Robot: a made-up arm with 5 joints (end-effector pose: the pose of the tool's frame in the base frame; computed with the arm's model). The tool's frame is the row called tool.
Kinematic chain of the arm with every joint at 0, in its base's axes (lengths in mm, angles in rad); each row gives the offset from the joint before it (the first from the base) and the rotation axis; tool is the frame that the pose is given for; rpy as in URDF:
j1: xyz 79 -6 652 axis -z
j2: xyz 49 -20 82 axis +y
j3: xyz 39 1 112 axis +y
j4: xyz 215 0 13 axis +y
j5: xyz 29 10 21 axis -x
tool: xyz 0 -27 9 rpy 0 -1.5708 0
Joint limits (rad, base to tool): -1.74..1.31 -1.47..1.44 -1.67..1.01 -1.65..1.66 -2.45..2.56
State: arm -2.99 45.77 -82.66 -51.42 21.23
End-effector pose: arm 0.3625 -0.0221 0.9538 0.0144 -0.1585 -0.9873 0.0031
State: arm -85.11 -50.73 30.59 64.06 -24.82
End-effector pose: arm 0.1347 0.2076 0.9140 0.7958 0.3205 -0.2247 0.4621
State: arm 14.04 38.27 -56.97 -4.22 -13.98
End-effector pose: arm 0.4251 -0.1311 0.9117 0.5361 -0.0004 -0.8335 -0.1338
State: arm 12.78 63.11 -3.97 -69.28 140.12
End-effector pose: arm 0.3862 -0.0577 0.6080 0.2847 -0.7455 -0.1797 0.5753
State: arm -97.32 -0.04 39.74 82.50 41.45
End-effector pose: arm 0.0658 0.2794 0.6698 0.3383 -0.1299 0.2450 0.8993
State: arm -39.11 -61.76 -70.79 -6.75 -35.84
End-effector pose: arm -0.0660 -0.1705 0.9804 0.4169 -0.5530 0.7213 0.0119
